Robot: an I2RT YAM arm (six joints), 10 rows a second.
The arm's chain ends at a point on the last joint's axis. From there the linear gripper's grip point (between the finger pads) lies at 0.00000 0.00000 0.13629 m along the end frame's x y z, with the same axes.
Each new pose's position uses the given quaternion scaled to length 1; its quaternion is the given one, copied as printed.
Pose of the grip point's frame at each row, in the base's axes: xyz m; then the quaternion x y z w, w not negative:
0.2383 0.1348 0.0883 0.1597 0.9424 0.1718 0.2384
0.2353 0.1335 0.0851 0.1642 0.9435 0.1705 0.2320
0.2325 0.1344 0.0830 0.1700 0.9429 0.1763 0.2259
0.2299 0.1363 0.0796 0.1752 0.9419 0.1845 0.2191
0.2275 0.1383 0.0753 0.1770 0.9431 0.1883 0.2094
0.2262 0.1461 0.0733 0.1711 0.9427 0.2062 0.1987
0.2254 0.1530 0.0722 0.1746 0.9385 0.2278 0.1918
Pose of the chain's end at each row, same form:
0.1696 0.1010 0.2011 0.1597 0.9424 0.1718 0.2384
0.1680 0.1000 0.1988 0.1642 0.9435 0.1705 0.2320
0.1663 0.0996 0.1969 0.1700 0.9429 0.1763 0.2259
0.1648 0.0994 0.1935 0.1752 0.9419 0.1845 0.2191
0.1646 0.1000 0.1900 0.1770 0.9431 0.1883 0.2094
0.1655 0.1024 0.1872 0.1711 0.9427 0.2062 0.1987
0.1655 0.1039 0.1843 0.1746 0.9385 0.2278 0.1918

